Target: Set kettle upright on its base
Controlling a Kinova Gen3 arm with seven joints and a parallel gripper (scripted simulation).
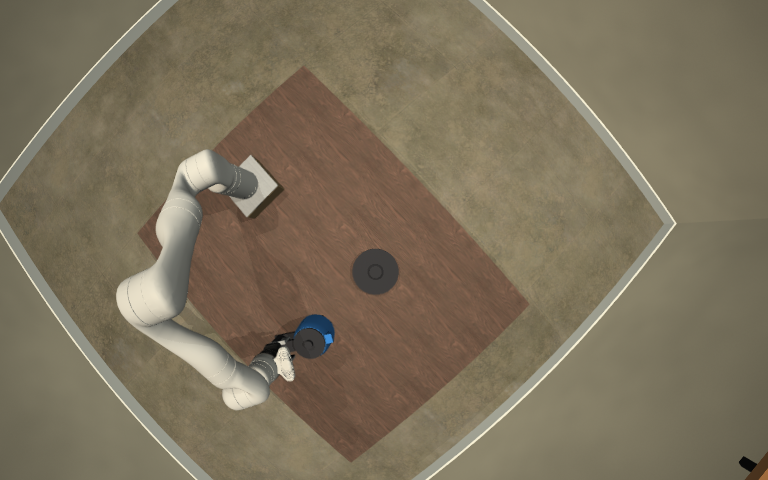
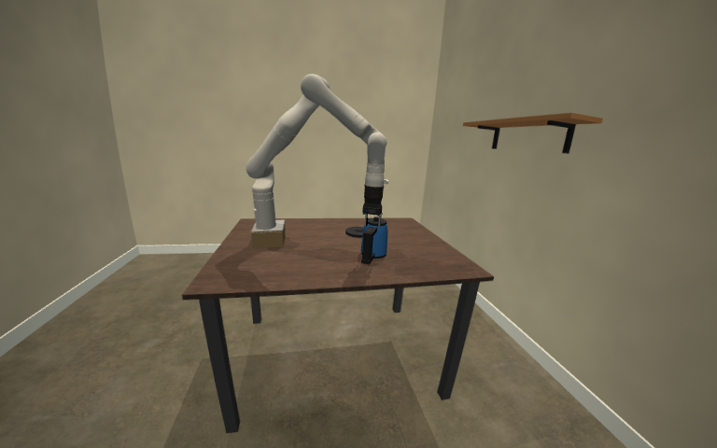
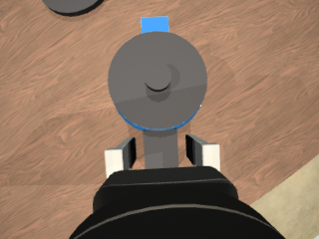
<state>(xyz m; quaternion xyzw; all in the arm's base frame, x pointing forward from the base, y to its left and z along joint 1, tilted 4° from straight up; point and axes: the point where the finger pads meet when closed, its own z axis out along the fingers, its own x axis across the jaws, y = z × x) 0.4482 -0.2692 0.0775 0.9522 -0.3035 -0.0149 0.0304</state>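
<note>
Right now the blue kettle is 20 mm ahead of my hand, 20 mm to the left of it and 80 mm below it. The rest, counted from my hand: round dark base (50 mm ahead, 340 mm to the left, 160 mm below).
</note>
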